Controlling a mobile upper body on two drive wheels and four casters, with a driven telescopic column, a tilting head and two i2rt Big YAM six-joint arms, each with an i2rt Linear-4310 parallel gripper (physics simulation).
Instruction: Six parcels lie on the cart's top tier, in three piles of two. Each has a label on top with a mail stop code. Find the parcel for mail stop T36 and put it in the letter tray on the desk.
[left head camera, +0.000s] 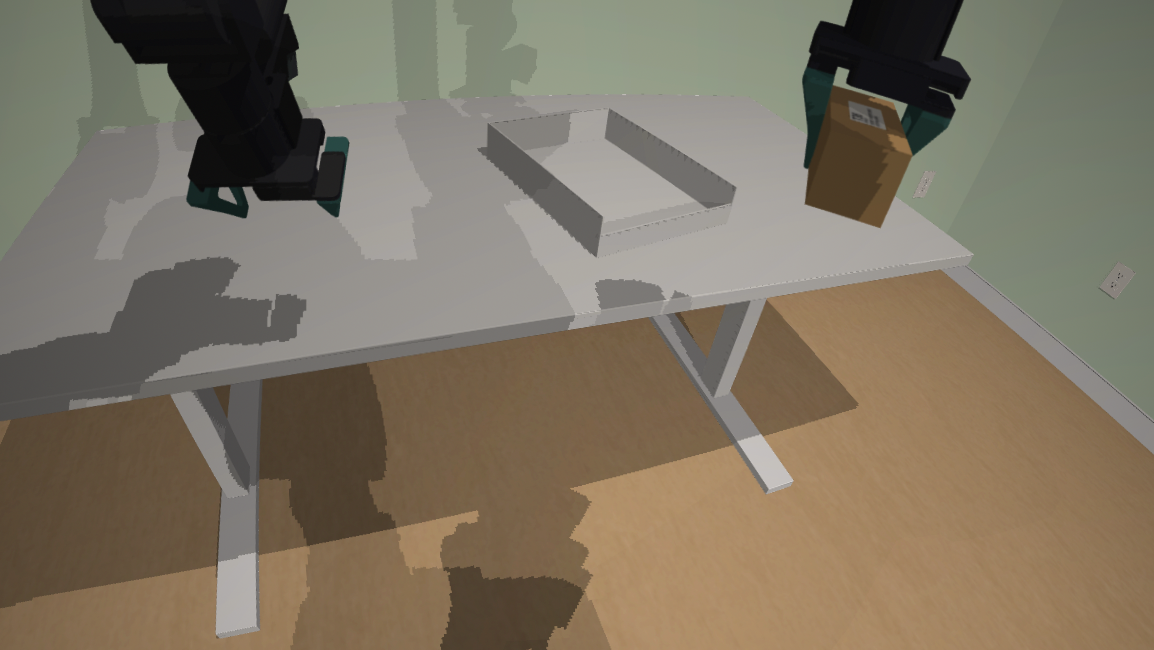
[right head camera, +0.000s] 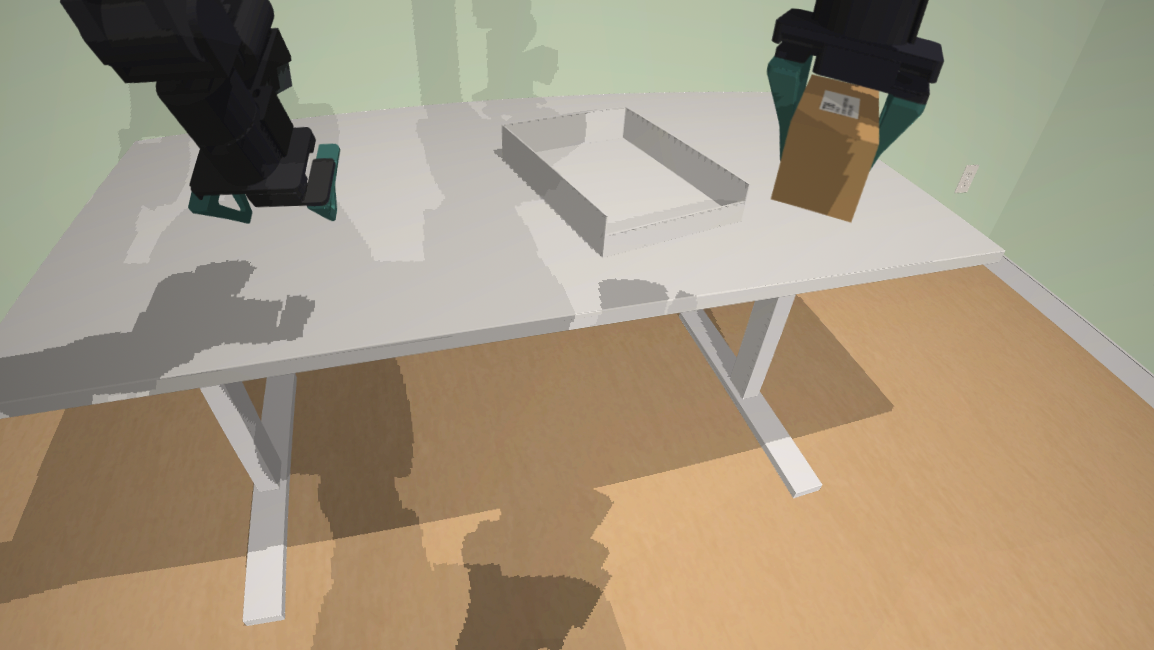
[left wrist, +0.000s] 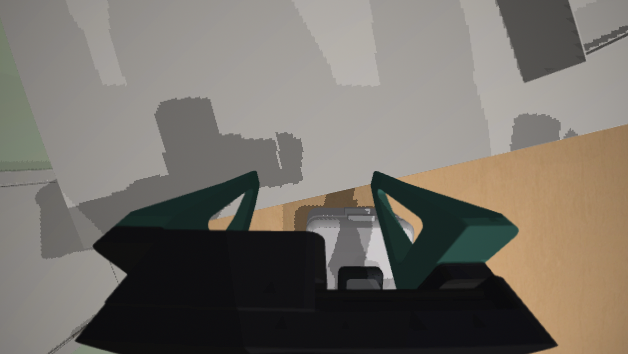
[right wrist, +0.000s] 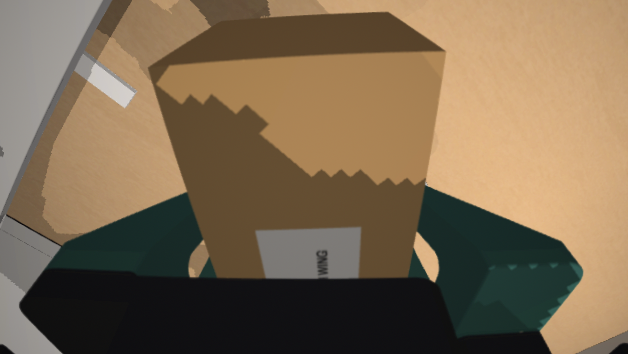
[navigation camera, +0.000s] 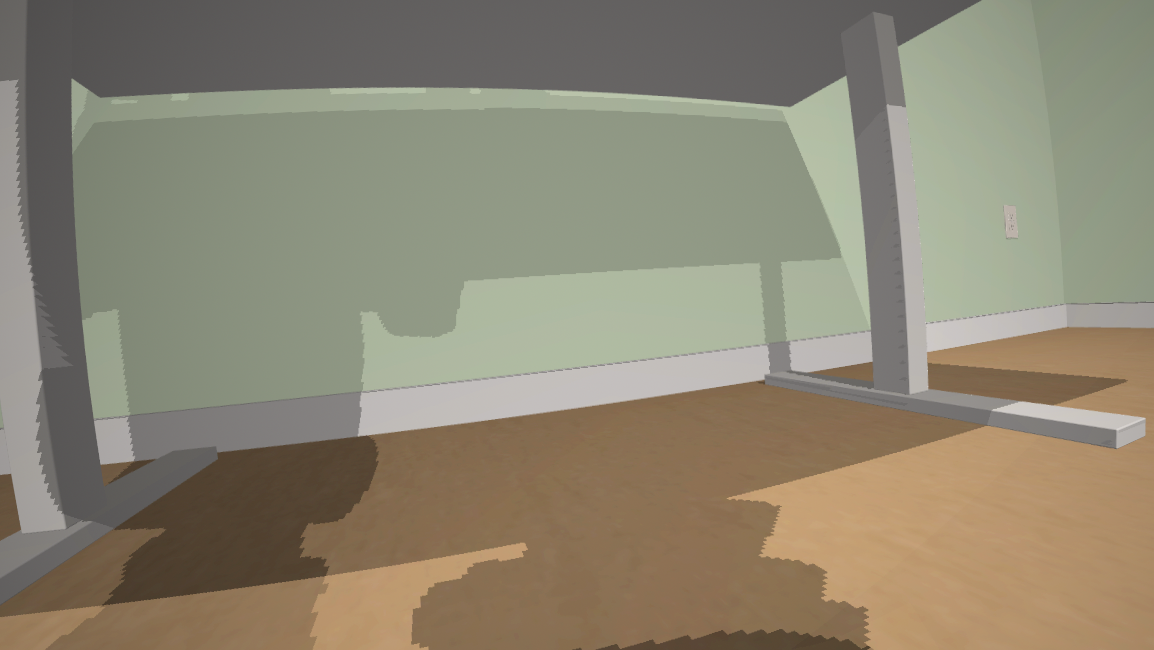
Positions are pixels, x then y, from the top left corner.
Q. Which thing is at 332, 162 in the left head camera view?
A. The left gripper.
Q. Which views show the right gripper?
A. The left head camera view, the right head camera view and the right wrist view only.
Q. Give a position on a white desk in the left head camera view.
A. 123, 291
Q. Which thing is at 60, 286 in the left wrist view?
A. A door.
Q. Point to the left gripper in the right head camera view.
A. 291, 216
